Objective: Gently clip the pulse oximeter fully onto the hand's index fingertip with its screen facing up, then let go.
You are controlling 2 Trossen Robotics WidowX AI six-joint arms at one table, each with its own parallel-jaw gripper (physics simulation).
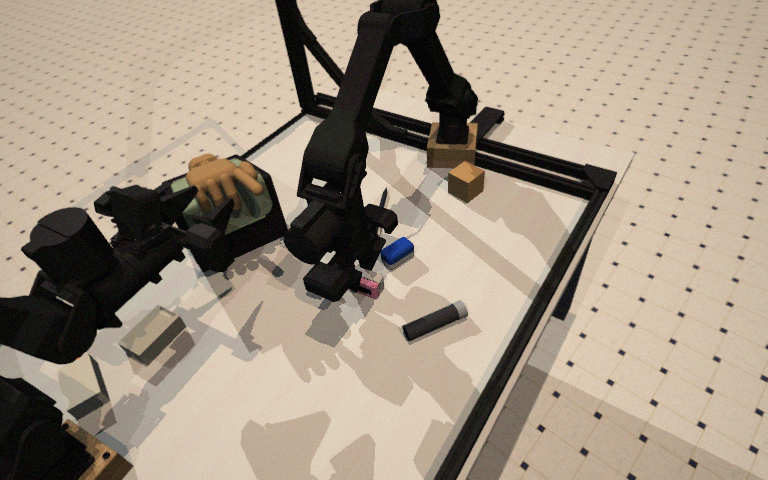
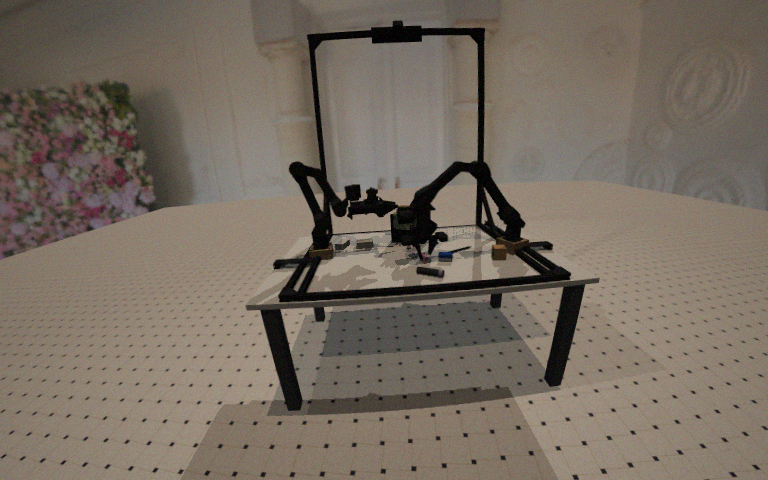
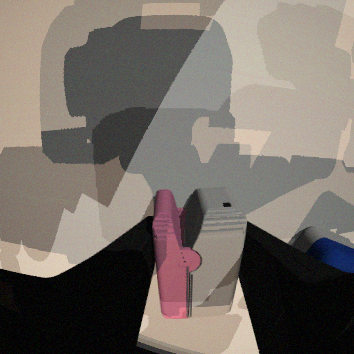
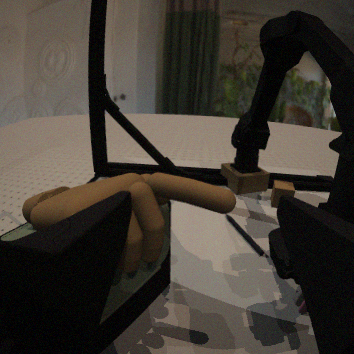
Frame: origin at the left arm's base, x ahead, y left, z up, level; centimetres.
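Where they show: left gripper, between the fingertips: (image 1: 360, 283) (image 2: 424, 258) (image 3: 194, 226); right gripper, between the fingertips: (image 1: 214, 194) (image 2: 396, 204) (image 4: 207, 203); left arm's base, origin of its link: (image 1: 452, 135) (image 2: 512, 238) (image 4: 244, 167); right arm's base, origin of its link: (image 1: 56, 471) (image 2: 321, 246).
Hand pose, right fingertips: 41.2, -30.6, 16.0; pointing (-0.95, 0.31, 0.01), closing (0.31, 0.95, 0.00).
Note:
Each offset is from my right fingertips to the top centre of the thing, as dx, dy, dz.
The pulse oximeter {-1.9, +19.5, -17.8} (image 1: 369, 288) (image 3: 216, 270), with one pink half and one grey half, lies on its side on the table. My left gripper (image 1: 365, 271) (image 2: 425, 256) (image 3: 194, 226) points down and is shut on it, one finger against the pink half and one against the grey. Its screen does not show clearly. The tan hand (image 1: 218, 171) (image 4: 90, 199) rests palm down on a green pad on a black stand; one finger (image 4: 195, 192) sticks out straight, apart from the curled ones. My right gripper (image 1: 212, 199) (image 4: 207, 203) is open and empty beside the hand, one finger partly hiding it.
A blue block {-9.1, +23.8, -17.7} (image 1: 397, 250) (image 3: 334, 254) lies close to the left gripper. A dark cylinder with a light end {+4.1, +31.9, -18.2} (image 1: 433, 322), a wooden cube {-28.8, +34.3, -15.9} (image 1: 466, 181), a thin dark pen {-21.4, +18.3, -20.0} (image 4: 245, 235) and two grey-green blocks {+12.4, -12.0, -17.9} (image 1: 151, 333) {+21.2, -18.7, -18.1} (image 1: 83, 384) are on the table. The black stand (image 1: 277, 198) holds the hand.

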